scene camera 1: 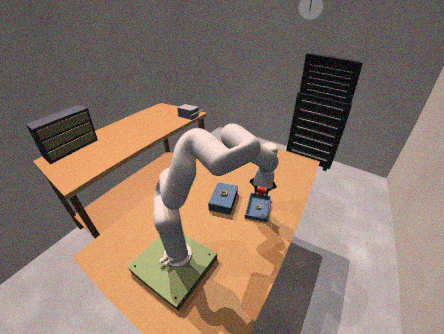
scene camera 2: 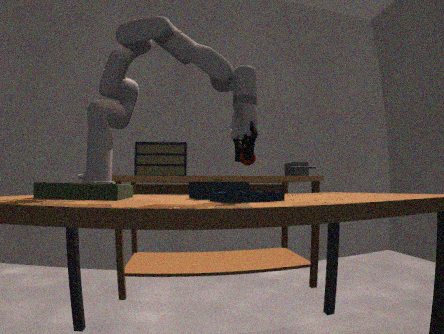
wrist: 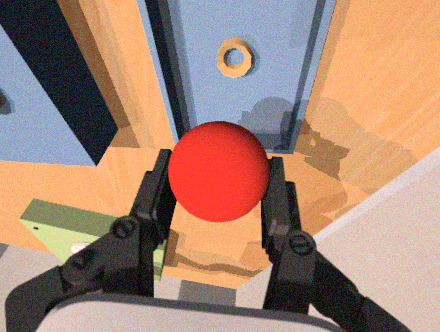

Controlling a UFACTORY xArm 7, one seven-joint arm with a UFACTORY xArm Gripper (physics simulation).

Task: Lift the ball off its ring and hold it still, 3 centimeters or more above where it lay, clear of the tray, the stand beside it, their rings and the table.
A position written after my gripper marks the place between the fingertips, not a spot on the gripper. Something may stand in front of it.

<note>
In view: my gripper (scene camera 2: 244,161), a red ball (wrist: 218,171), a shallow blue tray (scene camera 2: 256,196) and a blue stand (scene camera 2: 197,190).
My gripper also shows in the wrist view (wrist: 220,169).
</note>
